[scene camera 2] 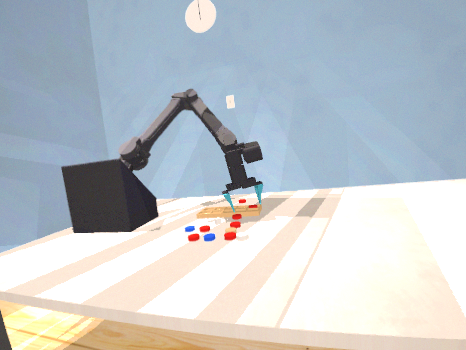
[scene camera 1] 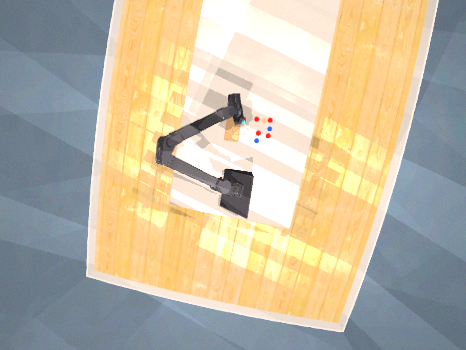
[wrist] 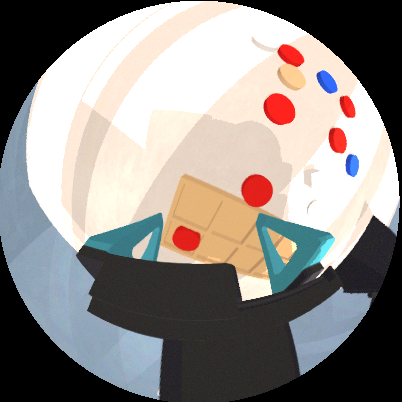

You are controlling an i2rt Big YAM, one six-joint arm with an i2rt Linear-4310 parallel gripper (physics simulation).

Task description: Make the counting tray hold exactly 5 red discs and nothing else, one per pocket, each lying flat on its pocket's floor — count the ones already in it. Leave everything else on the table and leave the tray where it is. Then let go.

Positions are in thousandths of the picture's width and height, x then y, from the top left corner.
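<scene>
Wrist view: my gripper (wrist: 526, 544), open, touches a wooden counting tray (wrist: 563, 556).
</scene>
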